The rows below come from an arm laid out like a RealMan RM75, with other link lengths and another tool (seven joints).
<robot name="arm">
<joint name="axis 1" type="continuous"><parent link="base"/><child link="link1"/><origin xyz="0 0 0.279" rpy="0 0 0"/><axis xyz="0 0 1"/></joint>
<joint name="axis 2" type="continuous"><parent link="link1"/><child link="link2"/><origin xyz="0 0 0" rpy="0 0 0"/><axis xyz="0 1 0"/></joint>
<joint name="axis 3" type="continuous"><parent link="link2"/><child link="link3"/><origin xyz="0 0 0.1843" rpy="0 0 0"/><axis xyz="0 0 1"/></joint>
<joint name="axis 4" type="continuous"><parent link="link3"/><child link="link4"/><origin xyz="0 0 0" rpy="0 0 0"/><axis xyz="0 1 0"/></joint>
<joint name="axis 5" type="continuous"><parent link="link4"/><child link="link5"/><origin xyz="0 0 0.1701" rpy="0 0 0"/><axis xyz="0 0 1"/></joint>
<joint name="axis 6" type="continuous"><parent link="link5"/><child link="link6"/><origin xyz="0 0 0" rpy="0 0 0"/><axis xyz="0 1 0"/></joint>
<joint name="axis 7" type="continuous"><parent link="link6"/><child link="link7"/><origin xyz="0 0 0.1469" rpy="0 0 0"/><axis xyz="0 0 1"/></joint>
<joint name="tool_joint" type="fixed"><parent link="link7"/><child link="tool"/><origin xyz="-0.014 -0.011 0.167" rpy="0 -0.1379 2.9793"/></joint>
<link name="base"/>
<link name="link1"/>
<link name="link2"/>
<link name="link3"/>
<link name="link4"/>
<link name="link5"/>
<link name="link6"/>
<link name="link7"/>
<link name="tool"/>
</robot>
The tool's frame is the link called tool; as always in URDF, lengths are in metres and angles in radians. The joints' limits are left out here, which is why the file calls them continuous.
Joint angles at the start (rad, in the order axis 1, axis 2, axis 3, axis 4, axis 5, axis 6, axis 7): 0.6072, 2.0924, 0.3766, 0.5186, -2.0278, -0.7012, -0.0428
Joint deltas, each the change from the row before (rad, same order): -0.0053, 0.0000, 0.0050, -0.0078, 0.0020, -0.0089, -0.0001; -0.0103, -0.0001, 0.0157, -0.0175, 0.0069, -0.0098, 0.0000; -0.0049, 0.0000, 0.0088, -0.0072, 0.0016, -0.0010, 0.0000; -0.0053, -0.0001, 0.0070, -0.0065, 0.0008, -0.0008, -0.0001; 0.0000, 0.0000, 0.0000, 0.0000, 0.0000, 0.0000, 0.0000; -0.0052, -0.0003, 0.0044, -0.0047, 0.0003, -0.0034, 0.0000; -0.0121, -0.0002, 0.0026, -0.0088, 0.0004, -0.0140, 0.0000; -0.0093, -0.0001, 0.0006, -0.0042, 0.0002, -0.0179, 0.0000; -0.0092, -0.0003, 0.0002, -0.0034, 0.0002, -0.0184, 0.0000; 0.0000, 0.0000, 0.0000, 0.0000, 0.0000, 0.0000, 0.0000; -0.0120, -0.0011, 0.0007, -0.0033, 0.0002, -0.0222, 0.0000; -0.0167, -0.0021, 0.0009, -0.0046, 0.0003, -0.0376, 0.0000; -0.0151, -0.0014, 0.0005, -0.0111, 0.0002, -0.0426, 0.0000
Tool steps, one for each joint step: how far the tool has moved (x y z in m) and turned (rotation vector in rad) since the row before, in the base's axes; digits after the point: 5 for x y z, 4 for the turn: 0.00342, 0.00225, 0.00410, 0.0126, 0.0016, -0.0070; 0.01001, 0.00558, 0.00871, 0.0261, 0.0008, -0.0241; 0.00506, 0.00223, 0.00343, 0.0101, -0.0008, -0.0125; 0.00492, 0.00156, 0.00281, 0.0081, -0.0017, -0.0112; 0.00000, 0.00000, 0.00000, 0.0000, 0.0000, 0.0000; 0.00353, 0.00094, 0.00249, 0.0072, -0.0004, -0.0073; 0.00555, 0.00055, 0.00466, 0.0140, 0.0004, -0.0086; 0.00157, 0.00025, 0.00436, 0.0135, 0.0052, -0.0007; 0.00117, 0.00011, 0.00437, 0.0134, 0.0056, 0.0003; 0.00000, 0.00000, 0.00000, 0.0000, 0.0000, 0.0000; 0.00178, 0.00006, 0.00559, 0.0167, 0.0068, -0.0004; 0.00118, 0.00029, 0.00947, 0.0280, 0.0116, 0.0036; 0.00145, 0.00060, 0.01099, 0.0324, 0.0077, 0.0064
